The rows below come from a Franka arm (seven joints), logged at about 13 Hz.
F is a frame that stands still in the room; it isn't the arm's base.
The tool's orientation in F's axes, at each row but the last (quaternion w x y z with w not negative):
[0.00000 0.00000 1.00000 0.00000]
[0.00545 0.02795 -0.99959 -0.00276]
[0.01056 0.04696 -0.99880 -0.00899]
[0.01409 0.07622 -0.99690 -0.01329]
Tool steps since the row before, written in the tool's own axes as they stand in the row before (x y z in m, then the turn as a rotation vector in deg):
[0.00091 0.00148 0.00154 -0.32 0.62 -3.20]
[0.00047 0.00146 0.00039 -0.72 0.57 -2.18]
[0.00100 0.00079 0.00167 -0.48 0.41 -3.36]
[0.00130 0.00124 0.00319 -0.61 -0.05 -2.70]
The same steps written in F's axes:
[-0.00091 0.00148 -0.00154 0.32 0.62 3.20]
[-0.00056 0.00143 -0.00038 0.71 0.60 2.18]
[-0.00111 0.00072 -0.00163 0.51 0.40 3.36]
[-0.00157 0.00110 -0.00312 0.69 -0.02 2.68]

